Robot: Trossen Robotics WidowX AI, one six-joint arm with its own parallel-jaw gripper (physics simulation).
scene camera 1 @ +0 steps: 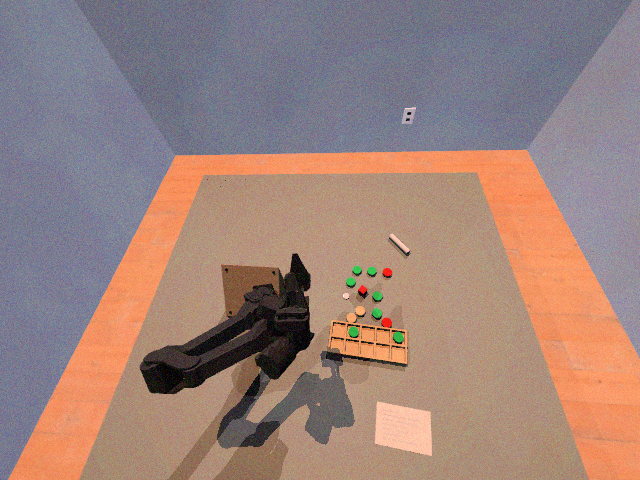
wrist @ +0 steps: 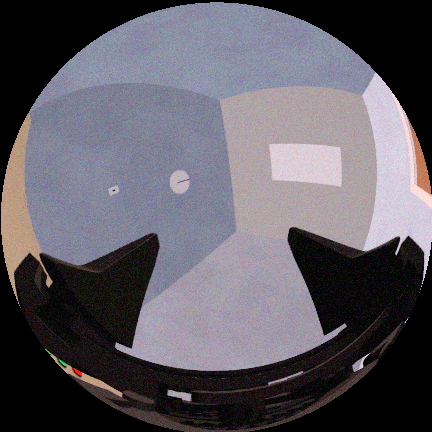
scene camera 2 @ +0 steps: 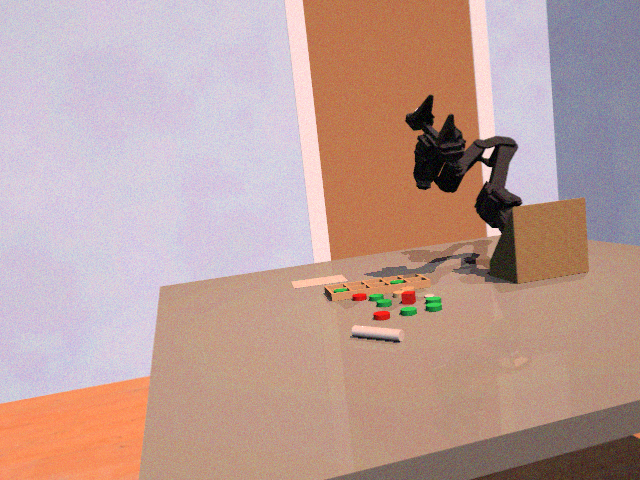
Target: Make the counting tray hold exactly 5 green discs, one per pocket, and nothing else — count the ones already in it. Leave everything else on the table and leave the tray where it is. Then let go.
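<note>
The wooden counting tray (scene camera 1: 367, 358) (scene camera 2: 342, 296) has two rows of pockets. One green disc (scene camera 1: 353, 331) (scene camera 2: 397, 282) sits in the second pocket from the left of the back row in scene camera 1. Another green disc (scene camera 1: 398, 337) (scene camera 2: 340, 290) sits in that row's right end pocket. The other pockets look empty. Several loose green discs lie behind the tray, among them one green disc (scene camera 1: 376, 313) (scene camera 2: 376, 297) nearest it and one green disc (scene camera 1: 357, 270) (scene camera 2: 433, 307) farther back. My gripper (scene camera 2: 440, 106) (wrist: 224, 237) is open and empty, high above the table, fingers pointing upward.
A red disc (scene camera 1: 386, 322) and two orange discs (scene camera 1: 360, 310) (scene camera 1: 351, 317) lie close behind the tray. A red cube (scene camera 1: 362, 290), another red disc (scene camera 1: 387, 272), a small white disc (scene camera 1: 345, 296) and a white cylinder (scene camera 1: 399, 244) lie farther back. Paper (scene camera 1: 403, 428) lies in front.
</note>
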